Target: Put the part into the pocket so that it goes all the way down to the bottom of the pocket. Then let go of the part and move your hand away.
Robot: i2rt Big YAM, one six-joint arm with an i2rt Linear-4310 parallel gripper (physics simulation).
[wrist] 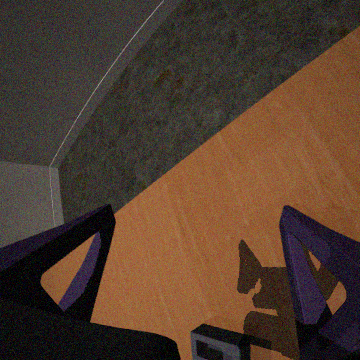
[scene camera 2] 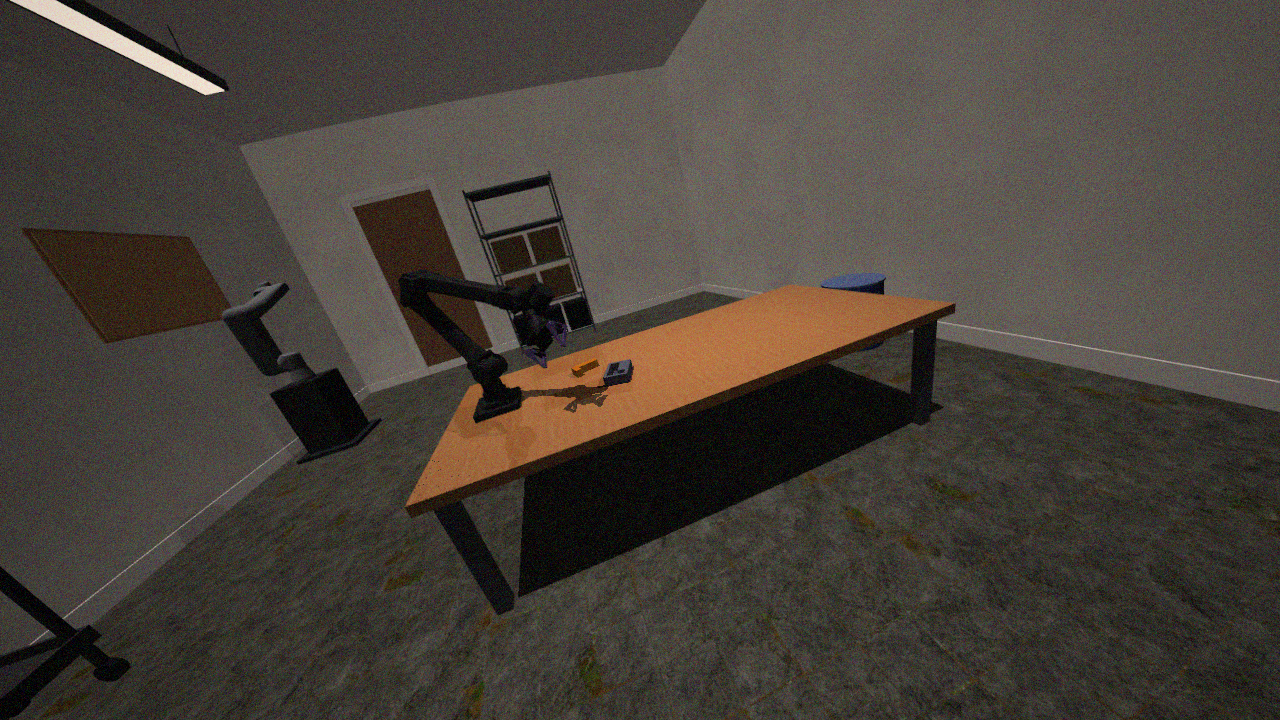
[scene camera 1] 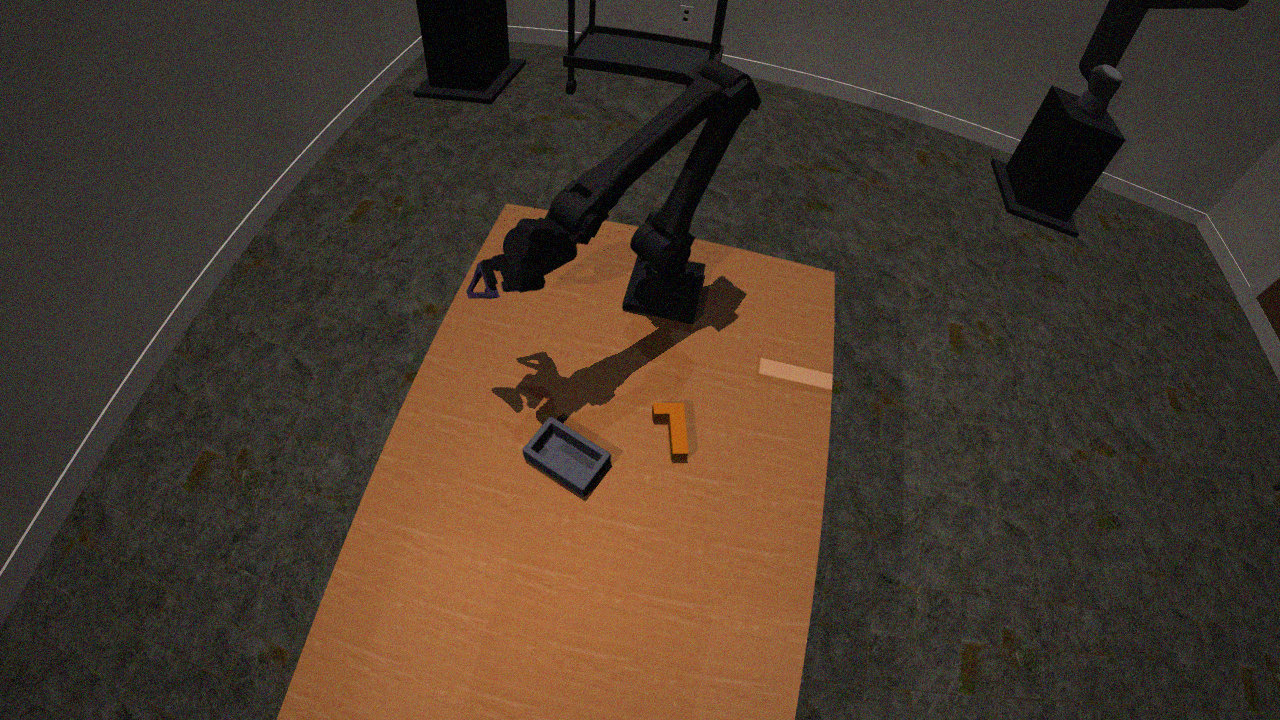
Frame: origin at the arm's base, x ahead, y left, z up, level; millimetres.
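Seen in the pictures: gripper, fingertip midpoint: (wrist: 194, 214) (scene camera 2: 554, 357) (scene camera 1: 485, 291); arm's base, link origin: (scene camera 2: 498, 400) (scene camera 1: 665, 283).
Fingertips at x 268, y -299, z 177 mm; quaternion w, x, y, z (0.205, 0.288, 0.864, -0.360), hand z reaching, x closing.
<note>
Offsets run from my fingertips to a thing's middle. Level surfaces: height alone.
The part, an orange L-shaped block @[dz -190, dx +84, dy +386 mm] (scene camera 1: 678, 437) (scene camera 2: 585, 368), lies flat on the table, apart from the pocket. It does not show in the wrist view. The pocket is a grey rectangular open box @[dz -187, dx +190, dy +211 mm] (scene camera 1: 547, 470) (scene camera 2: 615, 381) (wrist: 220, 341) standing on the table beside the part; its inside looks empty in scene camera 1. In the wrist view part of it shows at the bottom edge. My gripper (scene camera 1: 487, 290) (scene camera 2: 554, 351) (wrist: 194, 214) is open, with nothing between its purple fingers. It hangs above the table, near its left edge in scene camera 1, away from both part and pocket.
The wooden table @[dz -206 mm] (scene camera 1: 572, 608) (scene camera 2: 733, 349) carries the arm's black base (scene camera 1: 664, 291) (scene camera 2: 497, 402). The arm's shadow falls beside the pocket. A pale light strip (scene camera 1: 796, 373) lies on the table near its right edge. A dark cart (scene camera 1: 640, 53) stands on the floor behind.
</note>
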